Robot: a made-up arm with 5 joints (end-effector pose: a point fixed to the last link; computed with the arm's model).
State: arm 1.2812 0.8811 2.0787 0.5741 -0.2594
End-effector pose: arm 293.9 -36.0 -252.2 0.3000 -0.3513 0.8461 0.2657
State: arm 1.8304 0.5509 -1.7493 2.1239 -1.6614
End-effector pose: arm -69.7 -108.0 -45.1 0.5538 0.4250 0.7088 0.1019
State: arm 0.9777 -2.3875 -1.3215 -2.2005 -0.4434
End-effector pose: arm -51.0 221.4 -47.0 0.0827 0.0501 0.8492 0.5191
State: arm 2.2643 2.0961 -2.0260 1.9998 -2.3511
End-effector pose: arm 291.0 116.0 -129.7 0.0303 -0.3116 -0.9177 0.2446
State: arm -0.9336 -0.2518 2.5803 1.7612 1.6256
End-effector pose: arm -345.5 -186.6 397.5 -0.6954 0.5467 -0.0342 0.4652
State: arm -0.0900 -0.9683 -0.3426 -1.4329 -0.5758
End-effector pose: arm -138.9 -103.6 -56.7 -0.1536 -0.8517 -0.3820 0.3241
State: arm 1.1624 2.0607 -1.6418 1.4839 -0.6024
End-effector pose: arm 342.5 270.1 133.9 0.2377 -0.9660 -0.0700 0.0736
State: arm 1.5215 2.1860 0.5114 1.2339 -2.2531
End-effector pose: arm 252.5 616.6 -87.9 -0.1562 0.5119 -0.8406 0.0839
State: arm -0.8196 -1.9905 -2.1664 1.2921 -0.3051
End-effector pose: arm -281.2 14.7 -16.2 0.5108 -0.1392 0.1010 0.8423
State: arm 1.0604 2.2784 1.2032 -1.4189 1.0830
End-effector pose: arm 495.1 -254.8 -62.4 -0.9185 -0.3417 0.1591 0.1191
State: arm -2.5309 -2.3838 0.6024 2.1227 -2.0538
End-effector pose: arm -228.8 150.4 204.1 0.5588 0.1650 0.1524 0.7983
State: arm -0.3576 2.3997 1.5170 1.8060 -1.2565
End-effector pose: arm 78.8 -301.9 -290.5 -0.4051 -0.2776 -0.8642 0.1094
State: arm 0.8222 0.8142 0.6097 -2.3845 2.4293
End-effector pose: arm -489.8 -186.7 61.2 -0.6572 0.4743 -0.4795 0.3366
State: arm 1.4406 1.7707 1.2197 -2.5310 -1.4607
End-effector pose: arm 46.4 241.3 -294.0 0.4714 0.2752 -0.3396 0.7660
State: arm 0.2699 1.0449 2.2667 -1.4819 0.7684
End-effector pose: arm 135.1 -497.8 -1.0 -0.9548 0.0214 -0.2883 0.0693
